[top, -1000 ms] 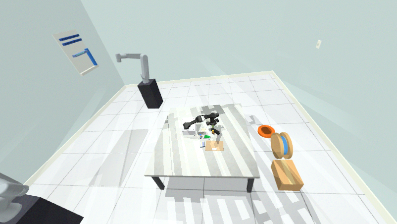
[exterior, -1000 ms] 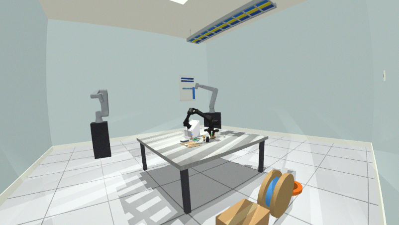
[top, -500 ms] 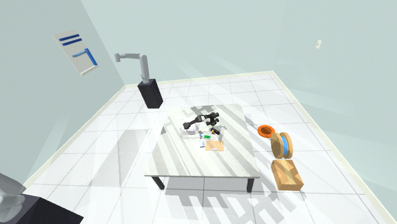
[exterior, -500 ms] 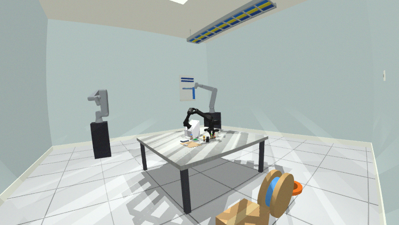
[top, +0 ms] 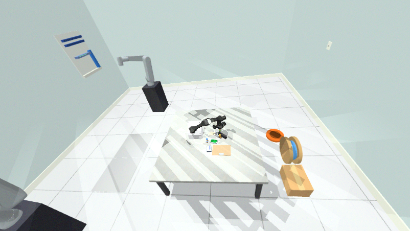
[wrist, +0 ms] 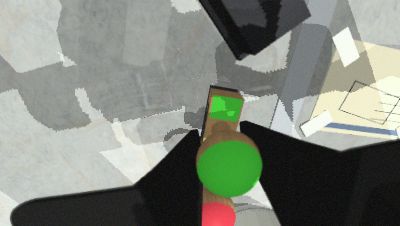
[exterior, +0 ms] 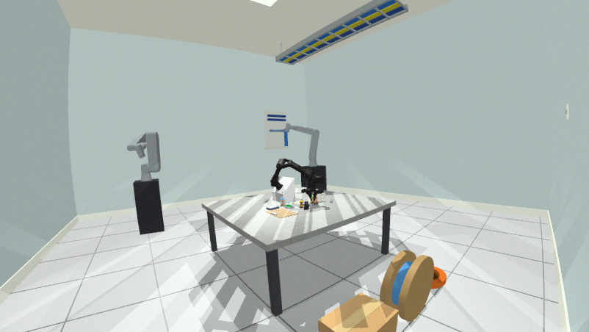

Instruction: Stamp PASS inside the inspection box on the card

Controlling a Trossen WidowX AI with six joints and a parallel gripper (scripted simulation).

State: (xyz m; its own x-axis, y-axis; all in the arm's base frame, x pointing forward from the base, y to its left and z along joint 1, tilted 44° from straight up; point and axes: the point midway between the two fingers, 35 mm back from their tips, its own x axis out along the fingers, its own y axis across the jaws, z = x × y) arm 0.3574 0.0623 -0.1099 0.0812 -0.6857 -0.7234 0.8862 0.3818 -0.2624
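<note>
Right now my gripper tip is 4 cm to the right of the red-knobbed stamp, 1 cm past it and 1 cm above it. The rest, counted from my gripper tip: green-knobbed stamp (right at my gripper tip); black block (10 cm to the right, 4 cm ahead, 2 cm below); yellow-knobbed stamp (13 cm to the right, 1 cm below, 1 cm ahead).
</note>
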